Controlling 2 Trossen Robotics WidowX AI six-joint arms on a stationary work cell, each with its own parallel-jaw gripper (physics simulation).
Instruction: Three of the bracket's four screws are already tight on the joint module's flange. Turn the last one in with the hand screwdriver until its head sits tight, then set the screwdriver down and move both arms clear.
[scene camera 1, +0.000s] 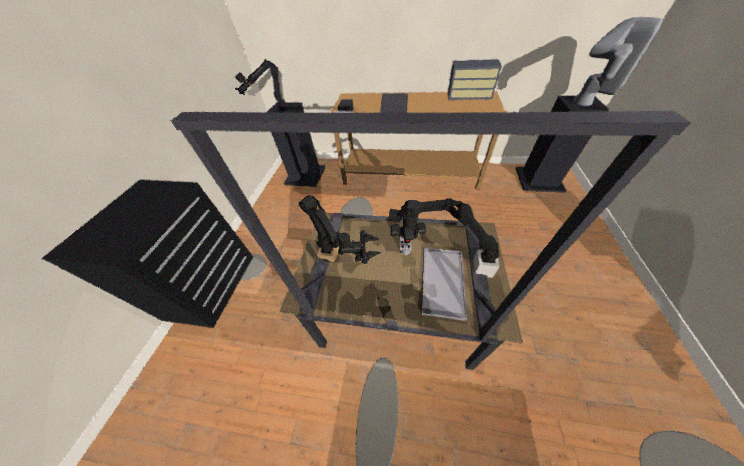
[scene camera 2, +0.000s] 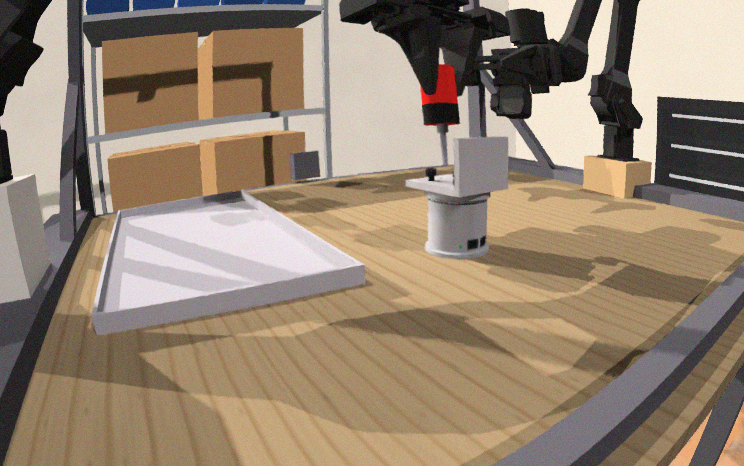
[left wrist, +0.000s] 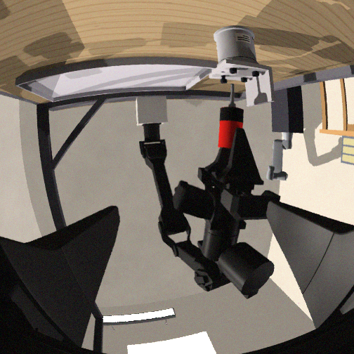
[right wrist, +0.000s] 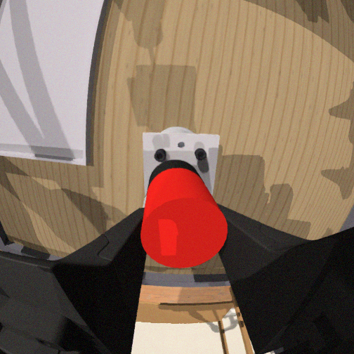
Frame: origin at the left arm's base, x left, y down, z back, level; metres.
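Where they show: left gripper, fingertip midpoint: (scene camera 1: 379, 245); right gripper, fingertip midpoint: (scene camera 2: 444, 95); left arm's base, link origin: (scene camera 1: 327, 248) (scene camera 2: 618, 158); right arm's base, link origin: (scene camera 1: 488, 257).
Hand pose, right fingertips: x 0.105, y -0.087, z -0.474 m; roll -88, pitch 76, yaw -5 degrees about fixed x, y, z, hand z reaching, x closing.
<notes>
Things, the pixels of their top centre, and the offset from my right fingertips. Level surfaces: height alone.
- black screwdriver, top centre: (scene camera 2: 439, 65) dy -0.030, dx -0.004, dz -0.002 m
- round white joint module, top centre: (scene camera 2: 458, 183) dy +0.084, dx +0.008, dz +0.008 m
- dark screw, top centre: (scene camera 2: 431, 168) dy +0.070, dx -0.006, dz -0.013 m
- shallow white tray, top centre: (scene camera 2: 194, 228) (scene camera 1: 443, 279) dy +0.132, dx -0.159, dz -0.228 m
- wooden table, surface height: dy +0.148 m
The red and black screwdriver (scene camera 2: 439, 87) (left wrist: 230, 132) (right wrist: 183, 232) points down in my right gripper (scene camera 1: 407, 233), which is shut on its handle. Its tip is above the white bracket (scene camera 2: 480, 164) (left wrist: 265, 89) (right wrist: 181, 137) and apart from it in the left wrist view. The bracket sits on the round white joint module (scene camera 2: 456, 227) (left wrist: 236, 46). One dark screw (scene camera 2: 431, 173) (left wrist: 223, 79) stands proud beside the tip; other screw heads (left wrist: 233, 70) (left wrist: 244, 79) sit lower. The handle hides part of the bracket in the right wrist view. My left gripper (scene camera 1: 376, 245) is open and empty, off to the side.
A shallow white tray (scene camera 1: 443, 282) (scene camera 2: 219, 300) lies on the wooden table (scene camera 2: 329, 395) beside the module, at its right in scene camera 1. A dark frame (scene camera 1: 428, 121) surrounds the cell. Shelves with cardboard boxes (scene camera 2: 150, 82) stand behind the table in scene camera 2.
</notes>
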